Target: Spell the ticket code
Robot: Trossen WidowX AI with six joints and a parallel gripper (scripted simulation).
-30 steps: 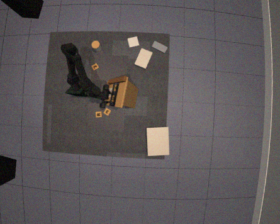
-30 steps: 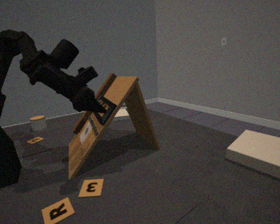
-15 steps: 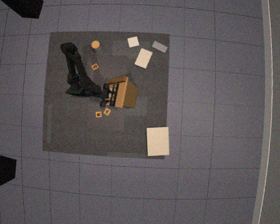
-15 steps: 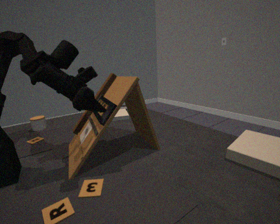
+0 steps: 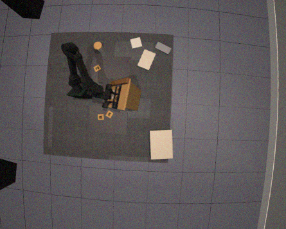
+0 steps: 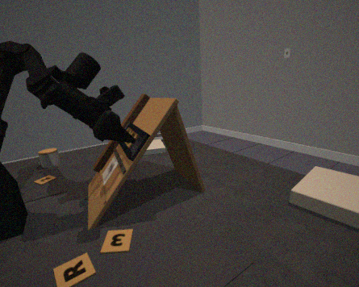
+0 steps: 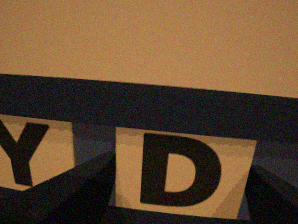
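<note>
My gripper tip is now 8 cm above the white ticket, 6 cm past it and 4 cm to the right of it. From my gripper tip the other things lie so: letter tile d right at my gripper tip; then letter tile 17 cm below, 15 cm to the right, 8 cm behind; then cream slab 44 cm to the left, 18 cm ahead, 16 cm below.
</note>
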